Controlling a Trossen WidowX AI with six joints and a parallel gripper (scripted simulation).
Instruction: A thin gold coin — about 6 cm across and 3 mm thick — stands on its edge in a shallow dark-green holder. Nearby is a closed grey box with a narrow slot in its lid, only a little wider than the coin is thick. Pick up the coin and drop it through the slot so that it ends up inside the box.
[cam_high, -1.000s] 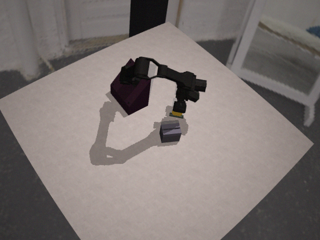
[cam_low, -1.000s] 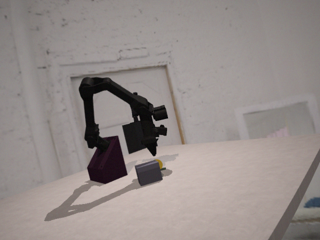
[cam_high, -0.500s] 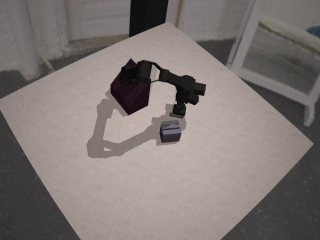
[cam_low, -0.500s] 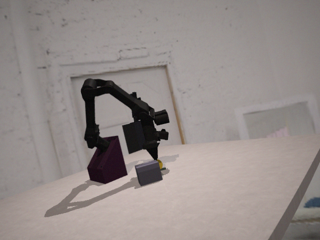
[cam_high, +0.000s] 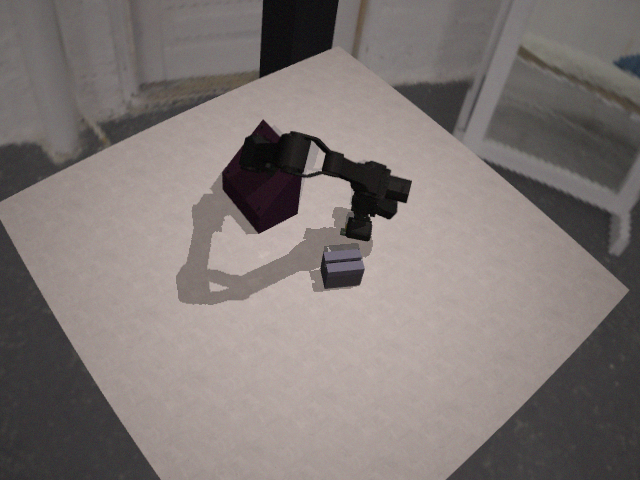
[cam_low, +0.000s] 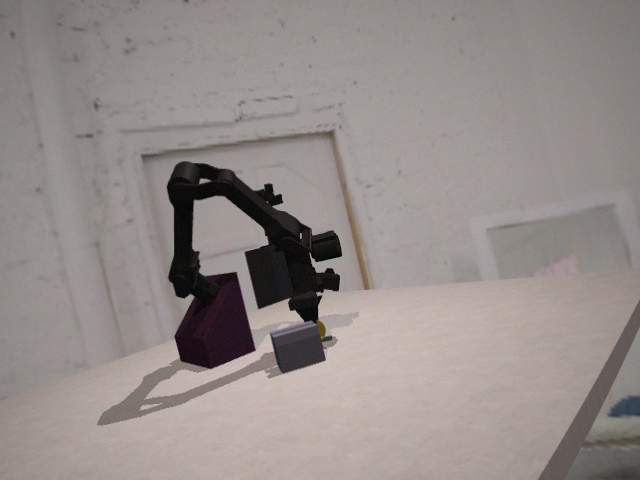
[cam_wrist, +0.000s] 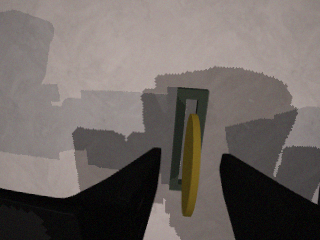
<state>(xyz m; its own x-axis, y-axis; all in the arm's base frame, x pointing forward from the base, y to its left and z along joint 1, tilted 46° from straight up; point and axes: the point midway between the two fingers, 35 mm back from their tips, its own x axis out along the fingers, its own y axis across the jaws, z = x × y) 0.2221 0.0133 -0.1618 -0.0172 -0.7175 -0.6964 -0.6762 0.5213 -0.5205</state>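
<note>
The coin is right at my gripper tip.
</note>
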